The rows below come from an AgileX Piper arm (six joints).
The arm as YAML. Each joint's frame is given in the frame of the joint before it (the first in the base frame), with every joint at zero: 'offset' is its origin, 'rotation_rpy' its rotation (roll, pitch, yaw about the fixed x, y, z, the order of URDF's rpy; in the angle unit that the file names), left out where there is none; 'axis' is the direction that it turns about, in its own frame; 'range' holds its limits. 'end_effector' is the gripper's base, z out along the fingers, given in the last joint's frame.
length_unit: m
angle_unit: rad
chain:
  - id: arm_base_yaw
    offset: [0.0, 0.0, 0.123]
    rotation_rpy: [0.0, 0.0, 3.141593]
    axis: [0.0, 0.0, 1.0]
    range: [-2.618, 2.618]
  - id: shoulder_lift
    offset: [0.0, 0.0, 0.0]
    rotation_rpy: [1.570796, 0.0, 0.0]
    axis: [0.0, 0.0, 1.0]
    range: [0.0, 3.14]
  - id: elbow
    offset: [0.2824, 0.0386, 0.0]
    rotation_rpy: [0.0, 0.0, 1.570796]
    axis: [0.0, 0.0, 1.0]
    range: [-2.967, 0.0]
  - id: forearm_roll
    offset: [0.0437, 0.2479, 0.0]
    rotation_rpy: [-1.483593, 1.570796, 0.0]
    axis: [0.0, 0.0, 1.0]
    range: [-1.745, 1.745]
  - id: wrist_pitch
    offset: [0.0, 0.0, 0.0]
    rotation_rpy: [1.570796, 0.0, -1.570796]
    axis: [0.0, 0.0, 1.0]
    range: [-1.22, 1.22]
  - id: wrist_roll
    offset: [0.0, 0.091, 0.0]
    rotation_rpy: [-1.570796, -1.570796, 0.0]
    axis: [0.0, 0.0, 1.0]
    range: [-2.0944, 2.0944]
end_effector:
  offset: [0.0, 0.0, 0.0]
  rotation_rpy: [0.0, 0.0, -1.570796]
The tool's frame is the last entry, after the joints.
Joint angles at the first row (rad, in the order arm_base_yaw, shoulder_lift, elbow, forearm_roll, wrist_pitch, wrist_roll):
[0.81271, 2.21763, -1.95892, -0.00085, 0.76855, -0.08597]
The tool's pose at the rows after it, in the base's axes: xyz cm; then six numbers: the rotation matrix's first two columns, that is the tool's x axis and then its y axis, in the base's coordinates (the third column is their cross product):
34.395 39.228 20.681 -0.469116 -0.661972 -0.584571 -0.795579 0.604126 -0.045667
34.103 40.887 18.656 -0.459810 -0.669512 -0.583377 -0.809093 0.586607 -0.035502
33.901 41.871 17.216 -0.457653 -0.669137 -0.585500 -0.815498 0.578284 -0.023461
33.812 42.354 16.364 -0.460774 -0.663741 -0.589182 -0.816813 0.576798 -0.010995
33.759 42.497 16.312 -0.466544 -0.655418 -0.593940 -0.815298 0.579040 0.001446
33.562 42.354 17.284 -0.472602 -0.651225 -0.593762 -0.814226 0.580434 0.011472
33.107 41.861 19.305 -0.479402 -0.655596 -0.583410 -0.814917 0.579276 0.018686
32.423 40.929 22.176 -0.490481 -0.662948 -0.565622 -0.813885 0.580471 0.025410
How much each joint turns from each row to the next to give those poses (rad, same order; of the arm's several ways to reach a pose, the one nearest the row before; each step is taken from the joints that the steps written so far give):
[0.03742, 0.08808, -0.06841, 0.00771, -0.01544, -0.00349]
[0.02343, 0.06535, -0.04337, 0.01110, -0.01950, -0.00136]
[0.01320, 0.04174, -0.02259, 0.01318, -0.02066, -0.00096]
[0.00551, 0.02212, -0.00817, 0.01356, -0.01753, -0.00048]
[0.00106, 0.00277, -0.00212, 0.01305, -0.00575, 0.00032]
[0.00000, -0.01964, -0.00059, 0.00933, 0.02099, 0.00105]
[-0.00021, -0.04294, -0.00044, 0.00497, 0.05659, 0.00135]
[-0.00183, -0.06245, -0.00043, 0.00086, 0.08476, 0.00635]

